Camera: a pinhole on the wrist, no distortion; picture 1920 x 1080 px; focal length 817.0 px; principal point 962.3 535.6 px. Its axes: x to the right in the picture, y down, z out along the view. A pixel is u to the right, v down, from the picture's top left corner.
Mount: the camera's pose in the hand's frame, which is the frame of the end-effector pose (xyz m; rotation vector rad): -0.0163 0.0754 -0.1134 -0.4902 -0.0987 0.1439
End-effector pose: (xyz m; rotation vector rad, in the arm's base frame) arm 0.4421 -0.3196 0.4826 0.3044 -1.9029 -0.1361
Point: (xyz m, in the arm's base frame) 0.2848 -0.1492 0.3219
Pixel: 721 359
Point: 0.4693 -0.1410 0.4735
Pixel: 758 846
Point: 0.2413 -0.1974 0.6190
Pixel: 1632 379
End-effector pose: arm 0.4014 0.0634 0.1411 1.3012 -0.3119 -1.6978
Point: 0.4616 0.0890 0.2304
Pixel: 478 222
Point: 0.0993 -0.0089 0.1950
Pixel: outside the picture
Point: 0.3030 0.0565 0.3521
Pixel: 702 220
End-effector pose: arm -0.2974 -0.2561 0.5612 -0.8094 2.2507 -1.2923
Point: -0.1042 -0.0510 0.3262
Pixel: 391 715
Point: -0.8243 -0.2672 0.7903
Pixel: behind the camera
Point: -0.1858 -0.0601 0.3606
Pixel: 431 809
